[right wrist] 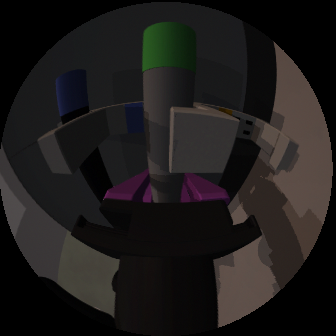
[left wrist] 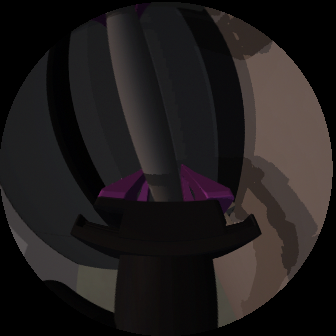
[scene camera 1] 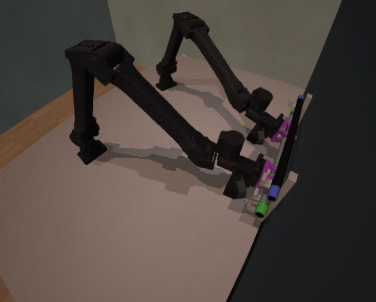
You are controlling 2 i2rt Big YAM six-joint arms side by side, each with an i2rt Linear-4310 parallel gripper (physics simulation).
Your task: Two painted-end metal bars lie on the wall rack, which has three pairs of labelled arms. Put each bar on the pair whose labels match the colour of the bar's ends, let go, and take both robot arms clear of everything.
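Seen in the pictures: left gripper, between the fingertips: [left wrist: 165, 168]; left arm's base, origin of its link: [scene camera 1: 166, 85]; right arm's base, origin of its link: [scene camera 1: 92, 152].
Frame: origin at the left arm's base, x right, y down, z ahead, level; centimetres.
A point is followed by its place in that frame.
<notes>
A grey bar with green ends [scene camera 1: 261, 210] @[x 29.3, y -16.1, z 92.4 cm] [left wrist: 137, 90] @[x 6.2, y -14.7, z 82.3 cm] [right wrist: 170, 87] lies along the wall rack [scene camera 1: 293, 178] @[x 23.6, y -26.6, z 93.3 cm] [right wrist: 202, 140], at its middle arms. My left gripper [scene camera 1: 285, 131] [left wrist: 165, 168] @[x -3.0, y -13.9, z 83.8 cm] is shut on it toward the far end. My right gripper [scene camera 1: 266, 172] [right wrist: 166, 168] @[x 16.7, y -14.5, z 91.2 cm] is shut on it toward the near green end. Whether the bar touches the rack arms is hard to tell. A black bar with blue ends [scene camera 1: 290, 145] @[x 11.0, y -23.0, z 86.3 cm] [left wrist: 59, 90] [right wrist: 72, 92] lies on the outer arms, on the wall side, apart from both grippers. The near blue label [right wrist: 134, 119] @[x 23.3, y -17.1, z 91.9 cm] shows beside the grey bar.
An orange label [right wrist: 226, 111] @[x 24.3, y -9.5, z 92.3 cm] is partly hidden behind the middle arm's block. Another rack arm [right wrist: 286, 154] stands at the right in the right wrist view. The dark wall [scene camera 1: 340, 175] @[x 34.3, y -43.5, z 98.2 cm] is close behind the rack. The pale table top [scene camera 1: 165, 240] @[x 51.6, y 0.0, z 78.9 cm] lies below both arms.
</notes>
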